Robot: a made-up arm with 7 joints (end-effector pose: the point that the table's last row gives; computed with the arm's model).
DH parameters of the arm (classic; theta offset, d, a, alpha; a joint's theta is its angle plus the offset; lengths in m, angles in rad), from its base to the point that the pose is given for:
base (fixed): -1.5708 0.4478 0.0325 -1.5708
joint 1: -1.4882 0 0.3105 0
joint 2: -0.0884 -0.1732 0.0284 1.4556
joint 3: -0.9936 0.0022 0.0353 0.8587
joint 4: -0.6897 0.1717 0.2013 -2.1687
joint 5: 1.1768 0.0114 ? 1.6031
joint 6: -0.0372 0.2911 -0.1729 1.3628
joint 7: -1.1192 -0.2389 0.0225 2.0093
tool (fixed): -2.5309 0.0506 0 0
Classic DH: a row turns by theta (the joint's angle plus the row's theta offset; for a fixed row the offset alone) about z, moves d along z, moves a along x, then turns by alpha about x.
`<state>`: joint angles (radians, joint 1 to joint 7).
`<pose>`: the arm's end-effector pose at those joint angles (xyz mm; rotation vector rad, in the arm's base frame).
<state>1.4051 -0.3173 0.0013 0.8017 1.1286 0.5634 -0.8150</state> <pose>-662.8 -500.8 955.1 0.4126 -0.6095 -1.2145</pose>
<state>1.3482 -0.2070 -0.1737 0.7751 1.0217 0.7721 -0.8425</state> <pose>-748.8 -346.8 919.0 0.3313 -0.9256 -1.3488</pose>
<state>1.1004 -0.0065 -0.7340 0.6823 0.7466 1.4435 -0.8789</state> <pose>-636.9 200.0 667.7 -0.4687 -1.9170 -1.4852</pose>
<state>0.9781 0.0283 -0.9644 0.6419 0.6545 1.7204 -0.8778</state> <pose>-462.0 309.8 504.2 -0.9749 -2.2575 -1.3699</pose>
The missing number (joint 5, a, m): -0.0289
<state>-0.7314 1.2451 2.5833 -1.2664 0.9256 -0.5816 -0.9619</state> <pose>-128.8 -375.9 739.7 0.6765 1.8550 -1.0284</pose>
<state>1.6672 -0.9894 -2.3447 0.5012 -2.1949 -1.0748 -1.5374</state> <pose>-197.8 67.6 561.0 -0.7694 -0.2786 0.4693</pose>
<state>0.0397 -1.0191 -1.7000 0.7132 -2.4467 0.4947 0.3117</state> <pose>-223.9 -33.5 868.9 0.2750 -1.1159 1.2830</pose>
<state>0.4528 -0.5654 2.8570 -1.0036 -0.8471 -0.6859 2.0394</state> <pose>240.0 -351.0 1030.3 1.6884 0.1915 -1.6813</pose>
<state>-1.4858 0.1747 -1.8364 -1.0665 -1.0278 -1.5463 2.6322</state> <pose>266.9 -82.7 659.6 -1.3726 -1.3052 -2.3179</pose>
